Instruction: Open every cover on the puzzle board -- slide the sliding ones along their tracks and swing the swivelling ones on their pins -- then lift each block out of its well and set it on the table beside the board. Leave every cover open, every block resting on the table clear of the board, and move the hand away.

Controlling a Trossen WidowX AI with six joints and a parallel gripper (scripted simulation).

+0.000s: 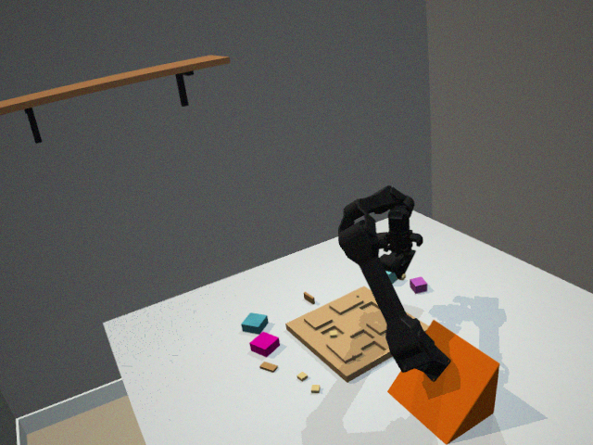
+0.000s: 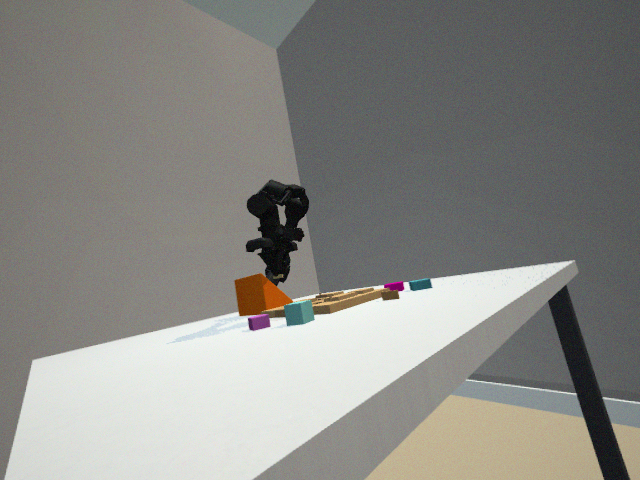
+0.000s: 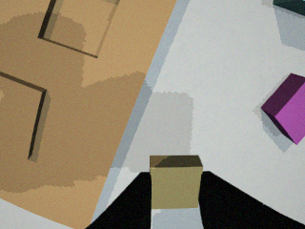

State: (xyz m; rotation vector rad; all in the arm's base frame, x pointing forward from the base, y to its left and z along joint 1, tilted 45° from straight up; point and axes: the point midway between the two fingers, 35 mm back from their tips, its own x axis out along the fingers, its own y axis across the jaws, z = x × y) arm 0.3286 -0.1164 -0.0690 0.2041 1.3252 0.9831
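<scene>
Now: the tan puzzle board 18 cm to the left of my gripper tip, 10 cm below it and 1 cm behind it. The rest, counted from my gripper tip: teal cube (16 cm ahead, 9 cm below, 6 cm to the right); then purple block (11 cm to the right, 10 cm below, 6 cm ahead); then magenta block (42 cm to the left, 10 cm below, 6 cm ahead).
</scene>
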